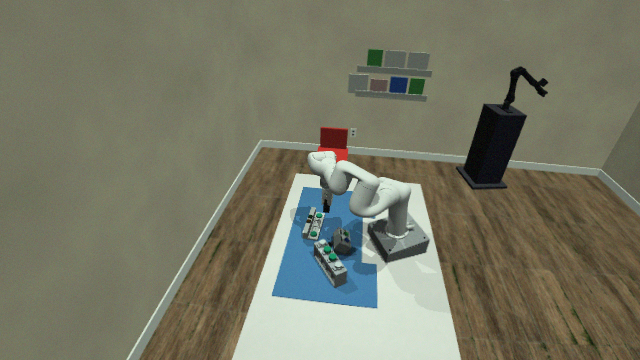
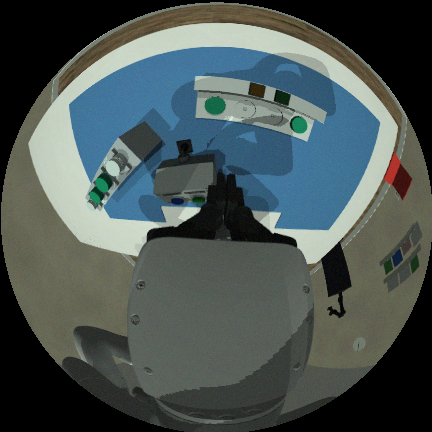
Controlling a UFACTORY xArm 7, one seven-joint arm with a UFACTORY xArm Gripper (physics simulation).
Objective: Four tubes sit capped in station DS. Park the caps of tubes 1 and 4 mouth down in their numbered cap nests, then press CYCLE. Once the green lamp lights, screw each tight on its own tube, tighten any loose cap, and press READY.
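Frame: origin at the arm's base, x ahead, y left, z up, level; centimetres.
Seen in the pictures: gripper, fingertip midpoint: (image 1: 326, 211) (image 2: 224, 184); arm's base, origin of the base link: (image 1: 396, 230).
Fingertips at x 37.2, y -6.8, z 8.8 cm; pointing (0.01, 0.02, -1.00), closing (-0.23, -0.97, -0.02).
Note:
Pixels of each thing's middle, then the offset from my fingertips to it. "spot": a spot on its surface instead. Level surfaces: height alone.
- cap nest strip, surface spot: (image 2: 230, 114) spot: dx +4.3, dy -1.6, dz -15.5 cm
- amber lamp, body centre: (image 2: 257, 89) dx +9.0, dy -5.9, dz -11.3 cm
- green lamp, body centre: (image 2: 282, 97) dx +8.0, dy -9.8, dz -11.3 cm
- control box, body centre: (image 2: 186, 183) (image 1: 341, 240) dx -7.9, dy +8.7, dz -12.4 cm
- blue mat, its level: dz -16.6 cm
- white table, its level: dz -16.9 cm
- black part, surface spot: (image 2: 184, 146) spot: dx -0.9, dy +8.0, dz -15.7 cm
Station DS (image 1: 340, 278) (image 2: 141, 139) is a grey block with four tubes. The two middle tubes have green caps (image 1: 327, 249) (image 2: 103, 182); the two end tubes show pale tops without green caps. The cap nest strip (image 1: 306, 231) (image 2: 230, 114) holds one green cap (image 1: 319, 215) (image 2: 298, 124) at one end and another green cap (image 1: 313, 233) (image 2: 215, 105) at the other. An amber lamp (image 2: 257, 90) and a green lamp (image 2: 282, 97) behind it look dark. The control box (image 1: 341, 243) (image 2: 185, 177) has blue and green buttons. My gripper (image 1: 326, 209) (image 2: 224, 184) is shut and empty, raised above the mat.
The blue mat (image 1: 295, 280) (image 2: 335, 165) lies on the white table (image 1: 305, 330) (image 2: 55, 165). A black part (image 2: 184, 146) sticks out from the control box's far side. The robot base (image 1: 400, 246) stands right of the mat. A red chair (image 1: 333, 138) (image 2: 398, 176) is beyond the table.

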